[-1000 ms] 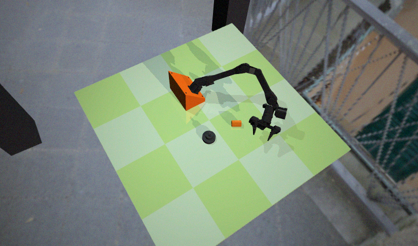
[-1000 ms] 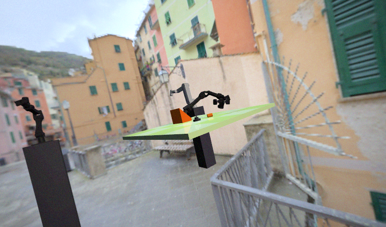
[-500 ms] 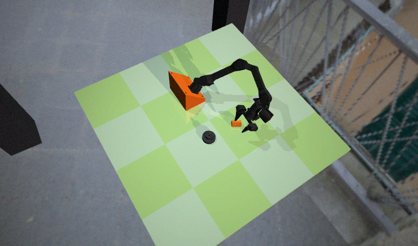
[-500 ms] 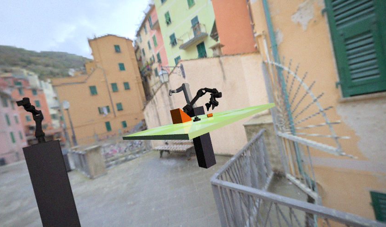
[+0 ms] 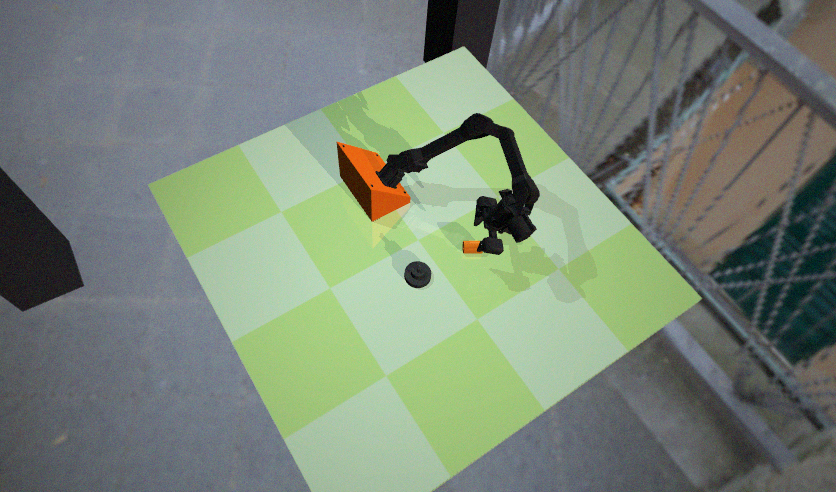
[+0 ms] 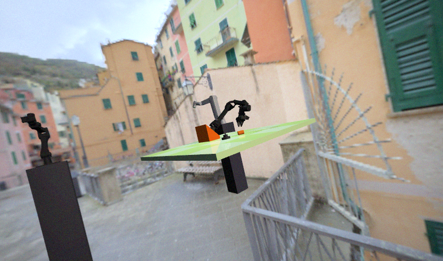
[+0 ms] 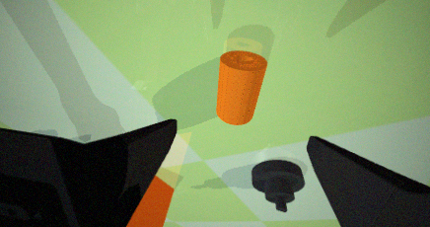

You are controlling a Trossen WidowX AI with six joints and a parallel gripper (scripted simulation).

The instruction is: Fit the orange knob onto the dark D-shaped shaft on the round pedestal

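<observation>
My gripper tip is now 60 mm above the orange knob. Also, from my gripper tip: dark round pedestal 200 mm to the right, 50 mm below.
</observation>
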